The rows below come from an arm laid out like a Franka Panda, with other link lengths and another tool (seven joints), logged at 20 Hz.
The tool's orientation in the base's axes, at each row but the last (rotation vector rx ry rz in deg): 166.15, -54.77, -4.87; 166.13, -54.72, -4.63; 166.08, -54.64, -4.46; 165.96, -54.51, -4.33; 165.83, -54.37, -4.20
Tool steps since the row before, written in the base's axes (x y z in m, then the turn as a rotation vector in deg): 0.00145, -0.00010, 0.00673, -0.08, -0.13, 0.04; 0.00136, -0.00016, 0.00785, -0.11, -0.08, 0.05; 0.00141, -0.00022, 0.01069, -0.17, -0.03, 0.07; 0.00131, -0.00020, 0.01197, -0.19, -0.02, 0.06; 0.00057, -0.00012, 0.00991, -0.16, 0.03, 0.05
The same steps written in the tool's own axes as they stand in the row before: 0.00105, -0.00010, -0.00680, 0.01, 0.16, -0.02; 0.00101, 0.00011, -0.00790, -0.04, 0.13, -0.04; 0.00104, 0.00042, -0.01073, -0.12, 0.13, -0.05; 0.00095, 0.00062, -0.01199, -0.14, 0.13, -0.04; 0.00037, 0.00080, -0.00989, -0.15, 0.08, -0.04
